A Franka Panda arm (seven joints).
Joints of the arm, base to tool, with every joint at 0 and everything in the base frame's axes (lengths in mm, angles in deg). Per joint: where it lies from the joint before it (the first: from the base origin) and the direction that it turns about. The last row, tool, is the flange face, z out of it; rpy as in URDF.
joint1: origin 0 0 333 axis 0 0 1
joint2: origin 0 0 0 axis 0 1 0
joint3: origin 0 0 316 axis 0 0 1
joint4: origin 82.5 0 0 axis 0 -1 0
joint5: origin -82.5 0 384 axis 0 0 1
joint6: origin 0 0 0 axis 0 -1 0
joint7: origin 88 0 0 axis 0 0 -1
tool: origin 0 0 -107 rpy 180 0 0
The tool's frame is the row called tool.
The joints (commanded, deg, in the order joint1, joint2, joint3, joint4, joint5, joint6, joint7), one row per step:
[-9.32, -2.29, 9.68, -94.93, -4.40, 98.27, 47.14]
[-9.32, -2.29, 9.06, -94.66, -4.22, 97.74, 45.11]
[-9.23, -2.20, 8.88, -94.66, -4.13, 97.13, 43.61]
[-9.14, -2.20, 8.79, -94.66, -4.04, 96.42, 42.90]
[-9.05, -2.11, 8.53, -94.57, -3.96, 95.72, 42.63]
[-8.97, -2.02, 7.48, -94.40, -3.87, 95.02, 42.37]
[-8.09, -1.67, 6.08, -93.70, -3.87, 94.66, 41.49]
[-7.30, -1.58, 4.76, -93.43, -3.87, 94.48, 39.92]
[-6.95, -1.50, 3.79, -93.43, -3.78, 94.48, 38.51]
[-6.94, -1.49, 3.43, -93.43, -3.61, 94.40, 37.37]
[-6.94, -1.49, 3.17, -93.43, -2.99, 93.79, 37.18]
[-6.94, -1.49, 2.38, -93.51, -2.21, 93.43, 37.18]
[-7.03, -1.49, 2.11, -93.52, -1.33, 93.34, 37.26]
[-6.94, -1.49, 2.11, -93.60, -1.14, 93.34, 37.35]
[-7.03, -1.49, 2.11, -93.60, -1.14, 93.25, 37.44]
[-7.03, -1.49, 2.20, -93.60, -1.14, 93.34, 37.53]
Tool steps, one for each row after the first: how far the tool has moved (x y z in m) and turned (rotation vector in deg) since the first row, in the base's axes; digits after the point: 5 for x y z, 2 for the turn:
[-0.00083, -0.00589, 0.00140, 0.01, 0.42, 1.35]
[-0.00146, -0.00680, -0.00050, 0.00, 1.23, 2.69]
[-0.00270, -0.00675, -0.00168, 0.05, 1.99, 3.34]
[-0.00348, -0.00845, -0.00294, 0.16, 2.70, 3.39]
[-0.00446, -0.01794, -0.00347, 0.33, 3.33, 2.62]
[-0.00321, -0.02343, -0.00150, 0.37, 3.39, 2.96]
[-0.00321, -0.02879, -0.00036, 0.32, 3.50, 3.98]
[-0.00319, -0.03478, -0.00113, 0.37, 3.67, 4.76]
[-0.00351, -0.03791, -0.00137, 0.49, 3.83, 5.54]
[-0.00473, -0.03935, -0.00241, 1.18, 4.37, 5.44]
[-0.00596, -0.04564, -0.00370, 2.05, 4.70, 4.63]
[-0.00632, -0.04756, -0.00398, 2.97, 4.68, 4.19]
[-0.00626, -0.04636, -0.00465, 3.17, 4.73, 4.19]
[-0.00650, -0.04721, -0.00479, 3.19, 4.82, 4.01]
[-0.00626, -0.04635, -0.00465, 3.18, 4.73, 4.01]

